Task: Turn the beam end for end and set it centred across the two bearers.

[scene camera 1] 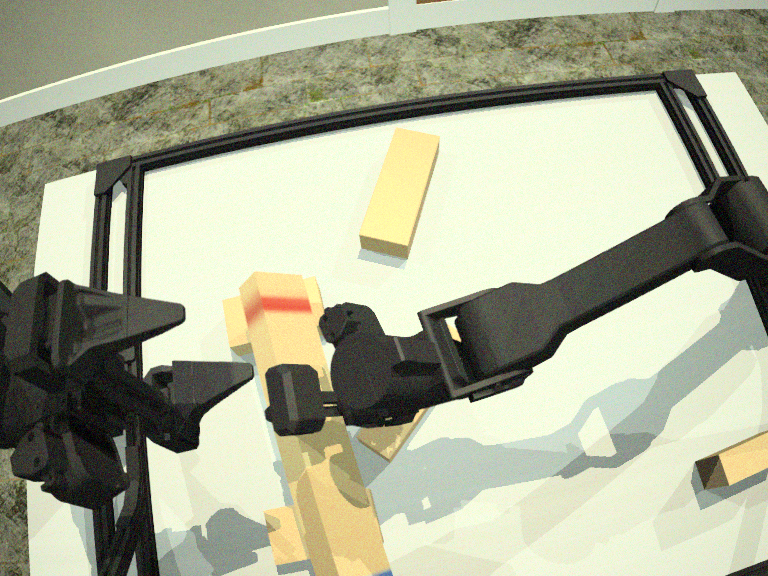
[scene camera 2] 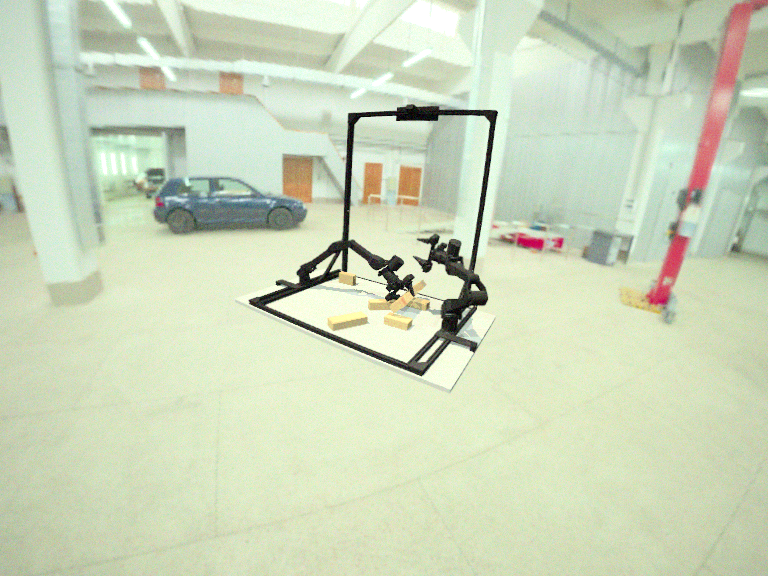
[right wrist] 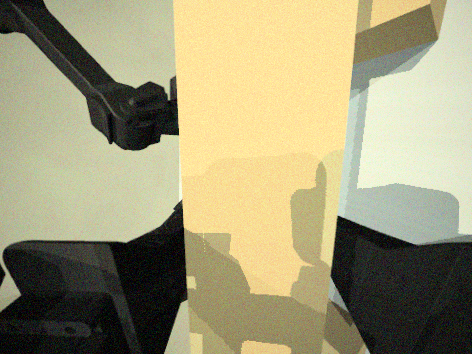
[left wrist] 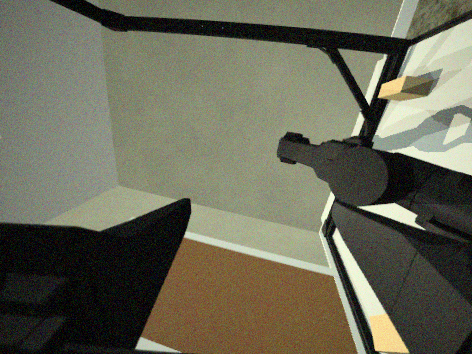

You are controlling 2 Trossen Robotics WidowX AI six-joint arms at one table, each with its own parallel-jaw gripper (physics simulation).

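Places are measured from the left arm's base along level axes (x ahead, y left, z up), in centimetres.
Pixels of known places: left gripper, fingertip midpoint: [scene camera 1: 221, 344] [scene camera 2: 414, 247] [left wrist: 261, 206]; right gripper, fingertip midpoint: [right wrist: 254, 211]; left arm's base, link origin: [scene camera 2: 448, 329]; right arm's base, link origin: [scene camera 2: 304, 283].
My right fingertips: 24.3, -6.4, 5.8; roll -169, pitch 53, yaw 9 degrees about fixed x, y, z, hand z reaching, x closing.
Ahead of a thing's pixels: the offset from my right fingertips to its middle, as dx, dy, dz.
The long wooden beam @(+2.3, -4.0, +1.4) [scene camera 1: 286, 341] [scene camera 2: 401, 303] [right wrist: 265, 100] has a red band near its upper end and a blue edge at its lower end in scene camera 1. My right gripper [scene camera 1: 294, 399] [right wrist: 254, 211] is shut on it between the ends; the fingertips are hidden in scene camera 1. The beam passes over one bearer @(-1.3, +13.8, -5.8) [scene camera 1: 235, 322] [scene camera 2: 397, 320] near the red band and another bearer @(+0.9, -12.4, -5.8) [scene camera 1: 285, 533] near the blue end. I cannot tell if it touches them. My left gripper [scene camera 1: 217, 341] [scene camera 2: 416, 248] [left wrist: 261, 206] is open and empty, raised left of the beam in scene camera 1.
A loose wooden block @(+17.3, +28.6, -5.8) [scene camera 1: 400, 189] [scene camera 2: 347, 320] lies beyond the red end. Another block @(+13.8, +1.4, -5.5) [scene camera 1: 389, 437] [scene camera 2: 378, 304] is partly under my right arm. A further block @(+51.8, -16.2, -4.6) [scene camera 1: 735, 461] [scene camera 2: 347, 278] [left wrist: 405, 89] lies at the right in scene camera 1. A black frame [scene camera 1: 397, 110] borders the table.
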